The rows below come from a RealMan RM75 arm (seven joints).
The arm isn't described. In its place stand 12 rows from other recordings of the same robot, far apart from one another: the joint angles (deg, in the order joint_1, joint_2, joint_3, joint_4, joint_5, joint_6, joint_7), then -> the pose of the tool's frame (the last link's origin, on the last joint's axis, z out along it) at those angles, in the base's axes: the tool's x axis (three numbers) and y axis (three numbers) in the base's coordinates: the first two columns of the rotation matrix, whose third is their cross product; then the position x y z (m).
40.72, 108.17, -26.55, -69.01, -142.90, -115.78, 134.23 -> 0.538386 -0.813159 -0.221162 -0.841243 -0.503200 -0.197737 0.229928 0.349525 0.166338
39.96, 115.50, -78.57, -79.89, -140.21, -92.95, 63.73 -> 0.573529 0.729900 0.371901 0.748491 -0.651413 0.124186 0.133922 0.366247 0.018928
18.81, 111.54, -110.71, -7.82, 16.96, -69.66, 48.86 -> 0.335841 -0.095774 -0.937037 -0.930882 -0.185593 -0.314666 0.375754 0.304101 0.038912
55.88, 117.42, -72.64, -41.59, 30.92, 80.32, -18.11 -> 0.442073 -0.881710 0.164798 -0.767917 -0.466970 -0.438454 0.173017 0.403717 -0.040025
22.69, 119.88, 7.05, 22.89, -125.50, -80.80, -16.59 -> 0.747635 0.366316 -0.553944 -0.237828 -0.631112 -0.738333 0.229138 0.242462 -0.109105
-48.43, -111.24, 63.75, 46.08, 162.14, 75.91, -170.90 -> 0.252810 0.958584 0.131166 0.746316 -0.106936 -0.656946 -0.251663 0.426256 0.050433
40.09, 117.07, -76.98, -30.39, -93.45, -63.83, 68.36 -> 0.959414 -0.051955 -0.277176 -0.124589 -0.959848 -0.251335 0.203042 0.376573 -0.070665
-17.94, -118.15, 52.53, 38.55, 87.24, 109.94, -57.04 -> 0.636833 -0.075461 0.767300 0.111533 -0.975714 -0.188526 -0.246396 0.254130 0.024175
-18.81, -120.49, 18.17, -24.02, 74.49, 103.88, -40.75 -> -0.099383 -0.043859 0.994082 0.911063 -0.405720 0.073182 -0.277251 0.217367 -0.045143
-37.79, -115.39, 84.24, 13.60, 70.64, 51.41, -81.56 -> 0.668706 0.595999 0.444542 0.731342 -0.635034 -0.248736 -0.280758 0.365606 -0.076225
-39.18, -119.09, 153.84, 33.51, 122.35, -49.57, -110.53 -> 0.746836 -0.617362 -0.247184 -0.466287 -0.221126 -0.856551 -0.152231 0.354368 -0.125260
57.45, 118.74, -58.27, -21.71, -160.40, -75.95, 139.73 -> 0.476829 -0.795026 0.374924 -0.729045 -0.595987 -0.336591 0.238399 0.369261 -0.064972
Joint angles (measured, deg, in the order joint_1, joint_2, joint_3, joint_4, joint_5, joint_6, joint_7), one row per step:
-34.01 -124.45 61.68 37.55 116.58 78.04 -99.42
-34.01 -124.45 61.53 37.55 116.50 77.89 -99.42
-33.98 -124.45 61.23 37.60 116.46 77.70 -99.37
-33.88 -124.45 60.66 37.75 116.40 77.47 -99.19
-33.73 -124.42 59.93 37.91 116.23 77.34 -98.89
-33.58 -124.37 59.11 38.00 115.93 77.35 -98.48
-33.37 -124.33 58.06 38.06 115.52 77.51 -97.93
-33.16 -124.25 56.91 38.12 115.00 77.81 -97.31
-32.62 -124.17 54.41 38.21 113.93 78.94 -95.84
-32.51 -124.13 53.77 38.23 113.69 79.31 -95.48
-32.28 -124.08 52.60 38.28 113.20 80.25 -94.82
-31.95 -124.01 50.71 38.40 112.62 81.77 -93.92
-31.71 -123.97 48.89 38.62 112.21 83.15 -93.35
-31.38 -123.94 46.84 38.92 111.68 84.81 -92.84
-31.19 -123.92 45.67 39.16 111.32 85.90 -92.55
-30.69 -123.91 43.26 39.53 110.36 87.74 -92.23
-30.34 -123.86 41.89 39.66 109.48 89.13 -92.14
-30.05 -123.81 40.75 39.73 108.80 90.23 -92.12
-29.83 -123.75 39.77 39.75 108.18 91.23 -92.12
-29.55 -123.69 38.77 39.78 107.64 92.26 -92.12
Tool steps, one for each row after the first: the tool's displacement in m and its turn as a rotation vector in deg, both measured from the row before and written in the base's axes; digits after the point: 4 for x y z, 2 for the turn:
-0.0001 0.0007 0.0004 0.26 -0.08 0.14
-0.0004 0.0010 0.0008 0.43 -0.08 0.17
-0.0007 0.0016 0.0016 0.76 -0.18 0.22
-0.0009 0.0017 0.0023 0.88 -0.34 0.23
-0.0008 0.0015 0.0025 0.87 -0.53 0.21
-0.0010 0.0013 0.0030 0.96 -0.78 0.26
-0.0009 0.0013 0.0036 1.02 -0.93 0.22
-0.0018 0.0010 0.0073 1.83 -2.19 0.27
-0.0004 0.0002 0.0020 0.41 -0.55 0.01
-0.0003 -0.0004 0.0036 0.59 -1.18 -0.07
-0.0007 -0.0007 0.0057 0.89 -1.74 -0.10
-0.0004 -0.0003 0.0056 0.85 -1.56 0.01
-0.0005 -0.0007 0.0066 0.95 -1.87 0.07
0.0000 -0.0006 0.0041 0.55 -1.14 -0.09
-0.0010 -0.0010 0.0083 1.38 -2.45 0.40
-0.0003 -0.0013 0.0054 0.71 -1.83 0.19
-0.0005 -0.0012 0.0044 0.59 -1.47 0.22
-0.0003 -0.0010 0.0039 0.49 -1.31 0.14
-0.0008 -0.0015 0.0039 0.47 -1.25 0.16

